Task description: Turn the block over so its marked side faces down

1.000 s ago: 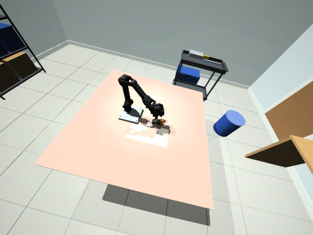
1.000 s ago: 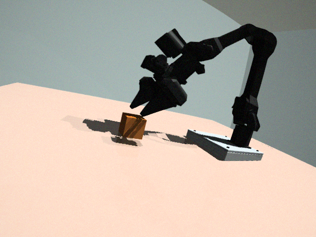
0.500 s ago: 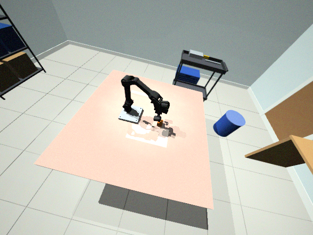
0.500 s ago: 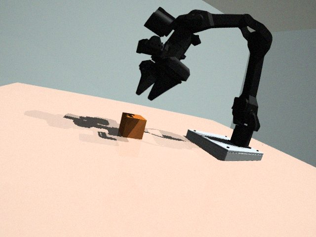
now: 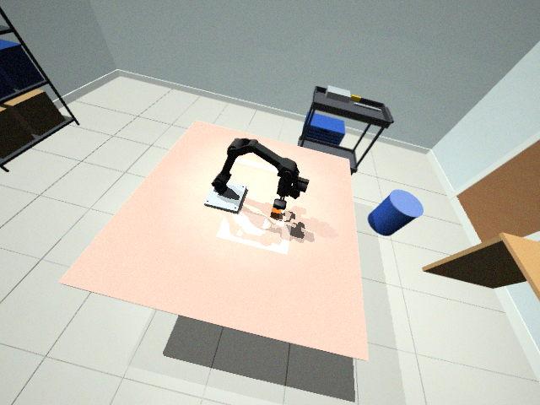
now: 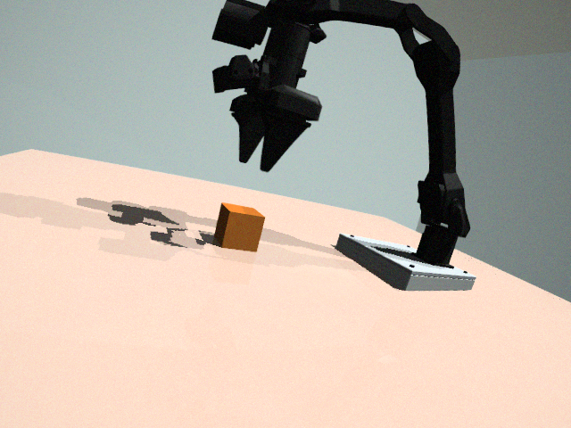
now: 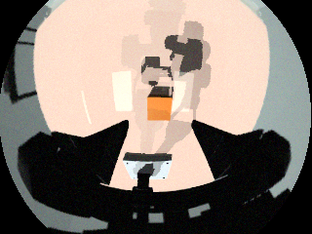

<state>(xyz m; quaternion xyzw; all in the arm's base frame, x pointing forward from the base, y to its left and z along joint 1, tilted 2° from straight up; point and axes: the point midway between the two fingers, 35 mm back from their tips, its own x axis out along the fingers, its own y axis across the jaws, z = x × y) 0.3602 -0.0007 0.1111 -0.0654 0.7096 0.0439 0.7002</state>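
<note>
My gripper tip is 10 mm past the orange block and 80 mm above it.
</note>
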